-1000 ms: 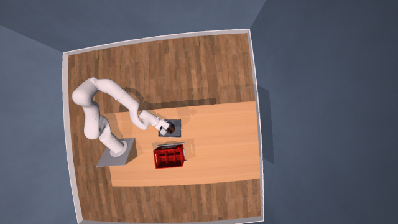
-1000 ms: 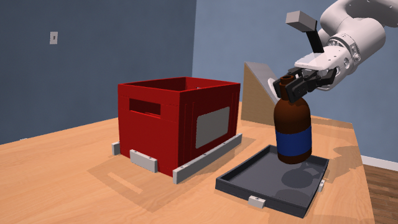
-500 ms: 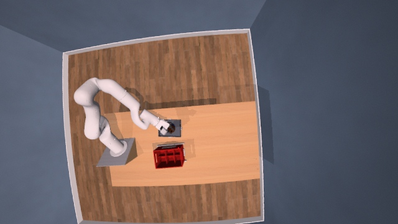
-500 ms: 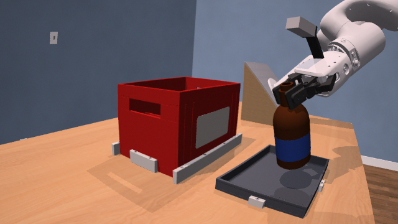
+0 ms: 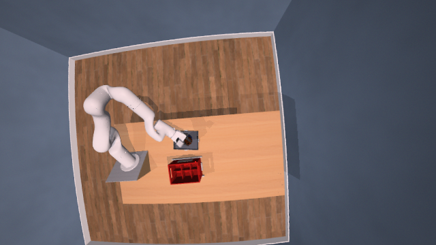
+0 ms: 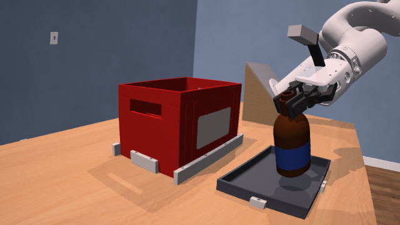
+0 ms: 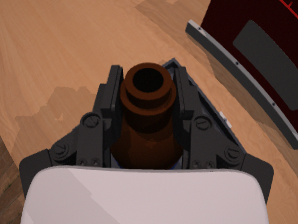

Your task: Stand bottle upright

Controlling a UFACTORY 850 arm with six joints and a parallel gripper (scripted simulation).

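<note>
Now: hand 1 cm past the brown bottle, 1 cm to the right of it and 5 cm above it. The rest, counted from my hand: dark grey tray (6 cm behind, 1 cm to the left, 16 cm below); then red crate (9 cm behind, 27 cm to the right, 9 cm below).
</note>
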